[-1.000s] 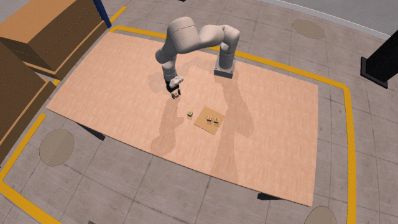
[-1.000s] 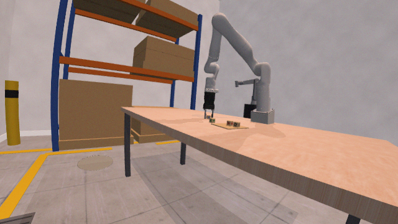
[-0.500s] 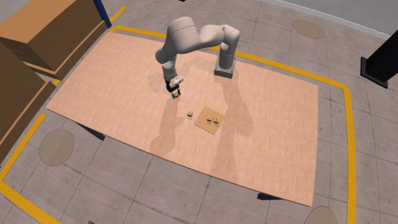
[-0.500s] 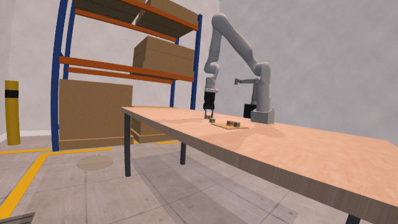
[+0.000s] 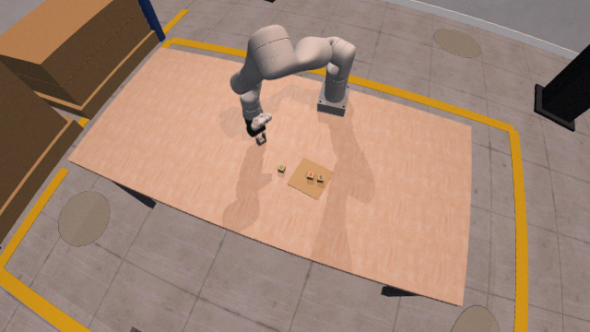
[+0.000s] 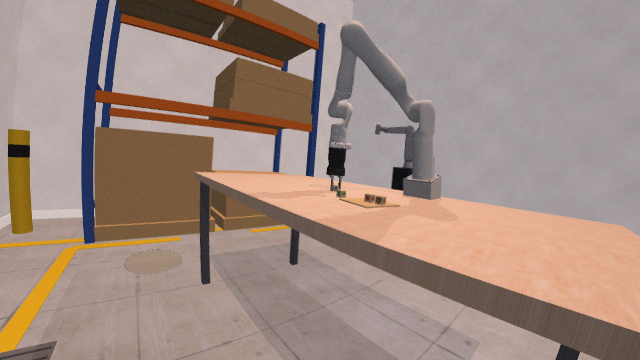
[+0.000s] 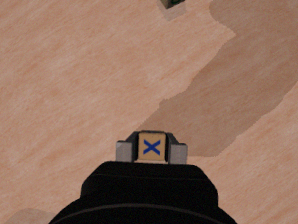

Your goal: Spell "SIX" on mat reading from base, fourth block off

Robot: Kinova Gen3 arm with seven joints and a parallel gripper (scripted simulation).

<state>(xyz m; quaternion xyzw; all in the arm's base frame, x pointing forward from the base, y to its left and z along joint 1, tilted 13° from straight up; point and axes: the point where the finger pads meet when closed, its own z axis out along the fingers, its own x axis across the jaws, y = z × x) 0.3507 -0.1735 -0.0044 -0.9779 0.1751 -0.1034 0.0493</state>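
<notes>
Right now the block is 4 cm ahead of my hand and 27 cm to the left of it. From my hand the other things lie so: tan mat (4 cm ahead, 27 cm to the left, 2 cm below).
</notes>
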